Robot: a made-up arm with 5 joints.
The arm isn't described. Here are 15 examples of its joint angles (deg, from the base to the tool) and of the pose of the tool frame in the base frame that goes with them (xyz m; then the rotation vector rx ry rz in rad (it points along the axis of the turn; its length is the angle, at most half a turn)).
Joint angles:
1: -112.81 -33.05 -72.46 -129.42 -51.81
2: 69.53 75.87 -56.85 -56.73 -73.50
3: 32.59 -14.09 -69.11 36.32 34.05
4: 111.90 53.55 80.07 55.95 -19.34
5: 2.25 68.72 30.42 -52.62 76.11
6: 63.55 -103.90 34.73 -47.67 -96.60
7: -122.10 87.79 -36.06 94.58 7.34
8: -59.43 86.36 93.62 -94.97 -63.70
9: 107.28 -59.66 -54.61 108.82 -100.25
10: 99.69 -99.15 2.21 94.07 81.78
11: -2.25 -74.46 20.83 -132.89 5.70
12: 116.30 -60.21 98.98 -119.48 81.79
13: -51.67 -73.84 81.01 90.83 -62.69
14: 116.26 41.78 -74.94 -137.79 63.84
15: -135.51 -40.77 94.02 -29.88 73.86
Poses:
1: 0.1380 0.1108 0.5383 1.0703 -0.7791 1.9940
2: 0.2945 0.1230 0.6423 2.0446 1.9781 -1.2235
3: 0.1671 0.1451 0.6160 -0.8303 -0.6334 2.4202
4: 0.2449 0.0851 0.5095 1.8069 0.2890 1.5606
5: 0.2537 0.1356 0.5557 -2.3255 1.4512 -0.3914
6: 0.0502 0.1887 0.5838 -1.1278 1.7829 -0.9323
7: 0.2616 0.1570 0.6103 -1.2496 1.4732 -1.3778
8: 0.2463 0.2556 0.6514 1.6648 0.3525 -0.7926
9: 0.1217 0.1936 0.5359 0.6005 -0.2237 -0.6904
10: 0.0782 0.0926 0.5950 -2.3654 1.6566 1.1002
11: 0.1054 0.1433 0.6512 -1.1962 1.4243 0.1156
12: 0.1453 0.1210 0.5413 1.9677 0.4861 0.6181
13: 0.1397 0.1892 0.6678 0.9978 0.4201 -1.4488
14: 0.2351 0.1406 0.5383 -0.4866 0.5269 -2.2807
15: 0.1978 0.0486 0.5885 0.4295 0.8890 -1.1555
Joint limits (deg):
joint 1: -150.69..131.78
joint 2: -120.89..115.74
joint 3: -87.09..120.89
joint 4: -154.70..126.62
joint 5: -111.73..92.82
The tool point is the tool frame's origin. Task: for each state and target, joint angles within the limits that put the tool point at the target. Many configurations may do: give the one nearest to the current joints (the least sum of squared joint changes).
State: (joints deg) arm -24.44 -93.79 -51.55 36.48 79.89
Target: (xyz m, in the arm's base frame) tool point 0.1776 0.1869 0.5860
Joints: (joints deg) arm -70.95 -120.13 -86.57 -12.90 79.52
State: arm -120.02 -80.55 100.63 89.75 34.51
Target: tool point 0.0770 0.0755 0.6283
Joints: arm -126.99 -102.58 81.86 94.21 78.42
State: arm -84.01 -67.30 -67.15 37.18 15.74
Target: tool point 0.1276 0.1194 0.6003
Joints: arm -81.70 -69.16 -76.66 26.52 19.43
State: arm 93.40 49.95 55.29 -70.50 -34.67
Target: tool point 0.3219 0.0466 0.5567
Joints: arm 111.74 66.89 41.01 -77.26 -41.77
